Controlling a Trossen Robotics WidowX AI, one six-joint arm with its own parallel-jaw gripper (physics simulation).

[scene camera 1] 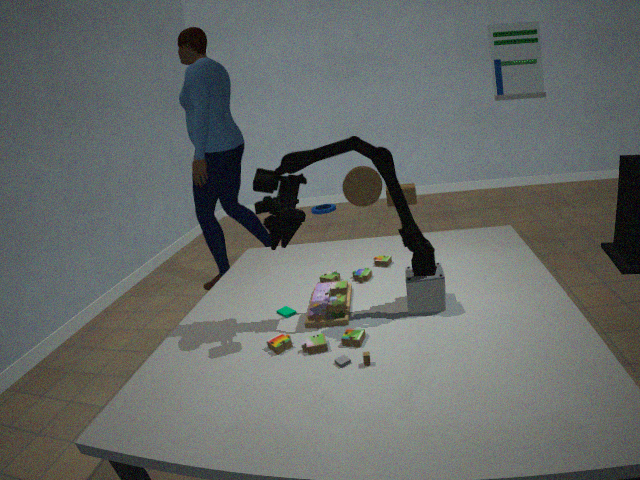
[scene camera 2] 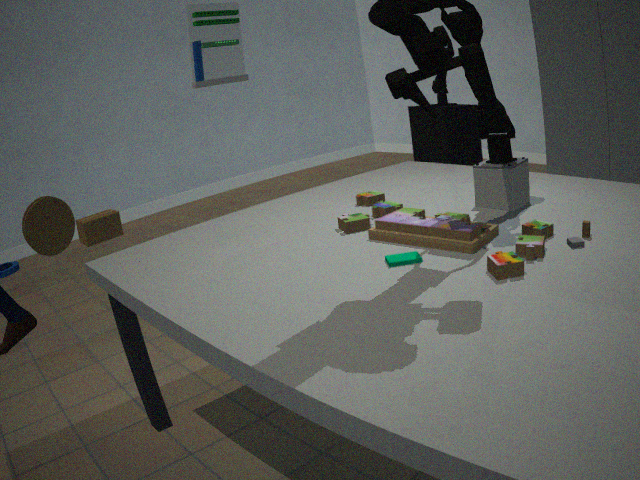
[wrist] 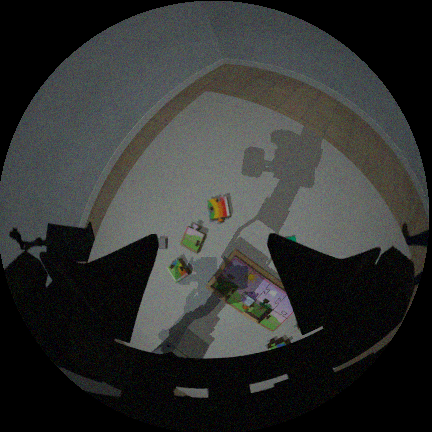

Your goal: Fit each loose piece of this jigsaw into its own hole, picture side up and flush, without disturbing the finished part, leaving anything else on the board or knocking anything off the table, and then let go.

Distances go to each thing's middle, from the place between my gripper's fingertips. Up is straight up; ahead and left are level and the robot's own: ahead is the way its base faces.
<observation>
Right now my hand is 26 cm above the jigsaw board (scene camera 2: 489, 231), 15 cm to the left of it and 6 cm past it.
</observation>
